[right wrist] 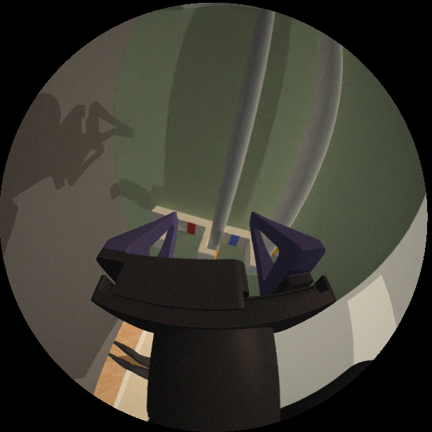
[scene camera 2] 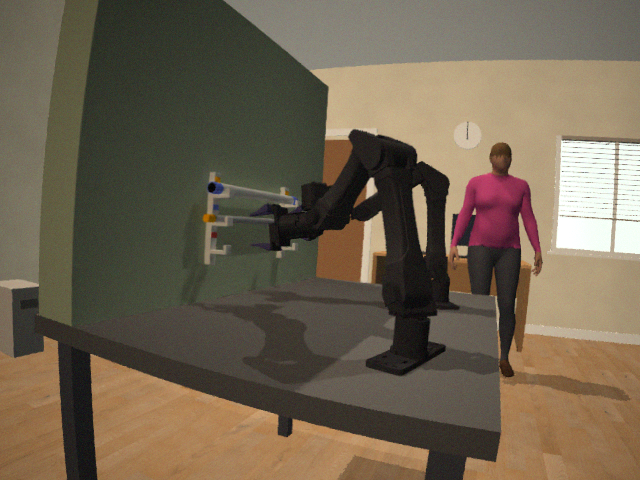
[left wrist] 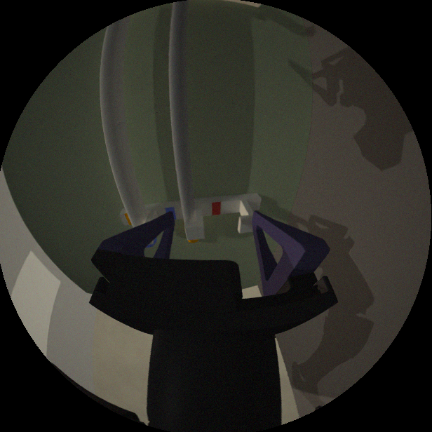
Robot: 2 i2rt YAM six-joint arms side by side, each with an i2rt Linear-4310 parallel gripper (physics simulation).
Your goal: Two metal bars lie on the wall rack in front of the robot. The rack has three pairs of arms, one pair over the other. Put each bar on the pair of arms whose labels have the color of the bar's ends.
Labels:
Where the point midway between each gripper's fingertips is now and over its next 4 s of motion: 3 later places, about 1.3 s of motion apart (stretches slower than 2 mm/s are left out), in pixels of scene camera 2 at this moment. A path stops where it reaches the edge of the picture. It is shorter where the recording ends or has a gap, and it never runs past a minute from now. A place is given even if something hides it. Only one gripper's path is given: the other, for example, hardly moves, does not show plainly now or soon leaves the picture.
The left gripper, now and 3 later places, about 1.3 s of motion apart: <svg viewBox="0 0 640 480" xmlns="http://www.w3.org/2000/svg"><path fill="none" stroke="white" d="M250 230L250 218L225 222L224 217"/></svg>

